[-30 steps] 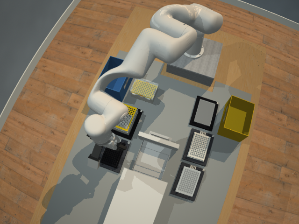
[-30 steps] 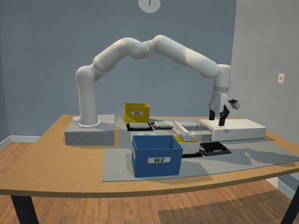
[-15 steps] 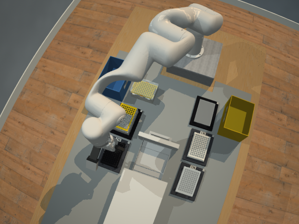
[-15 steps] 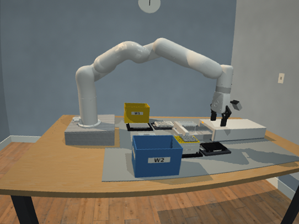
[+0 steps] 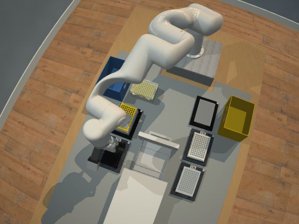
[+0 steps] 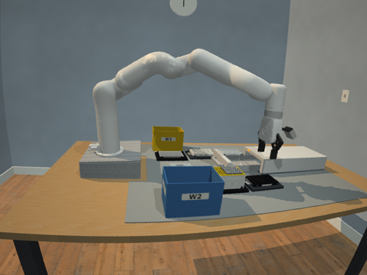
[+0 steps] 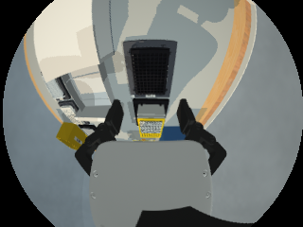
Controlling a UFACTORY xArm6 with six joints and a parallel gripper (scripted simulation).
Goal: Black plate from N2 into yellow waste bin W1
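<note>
Right now my hand is 13 cm above the black plate. Also, from my hand: yellow-topped tip box: 18 cm behind, 9 cm below; then work nest N2: 14 cm below; then cooler drawer: 1 cm ahead, 19 cm to the left, 12 cm below.
</note>
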